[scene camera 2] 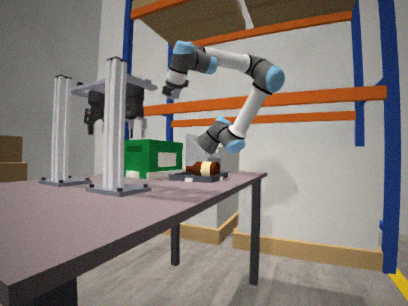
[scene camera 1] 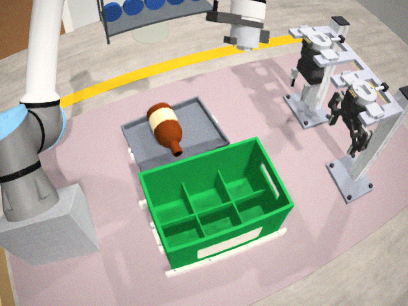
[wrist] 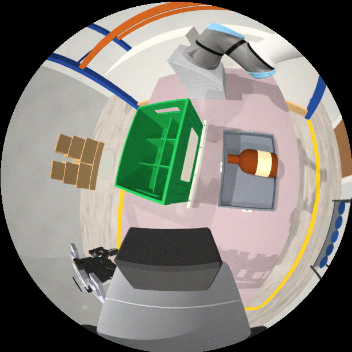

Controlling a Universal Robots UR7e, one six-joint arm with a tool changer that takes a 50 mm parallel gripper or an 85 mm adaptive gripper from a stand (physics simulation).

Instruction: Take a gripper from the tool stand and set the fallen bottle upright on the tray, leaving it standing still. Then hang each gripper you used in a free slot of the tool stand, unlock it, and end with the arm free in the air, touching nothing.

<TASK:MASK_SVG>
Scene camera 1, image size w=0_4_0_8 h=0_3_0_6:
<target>brown bottle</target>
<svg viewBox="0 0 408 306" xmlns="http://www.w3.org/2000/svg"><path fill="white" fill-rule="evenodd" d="M155 104L148 110L147 118L156 140L161 146L170 148L174 157L178 157L183 153L179 145L182 139L182 129L168 103Z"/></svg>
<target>adaptive gripper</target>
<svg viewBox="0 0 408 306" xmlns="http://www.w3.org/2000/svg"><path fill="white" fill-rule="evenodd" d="M353 73L342 75L345 83L348 85L345 96L343 91L335 92L328 103L328 107L331 109L329 126L335 125L338 117L342 116L343 122L350 130L352 144L347 151L348 155L352 155L356 151L361 152L365 150L373 135L373 132L371 130L368 131L358 119L359 113L369 110L372 118L384 114L376 103L377 93L368 82L357 79Z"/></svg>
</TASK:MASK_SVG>
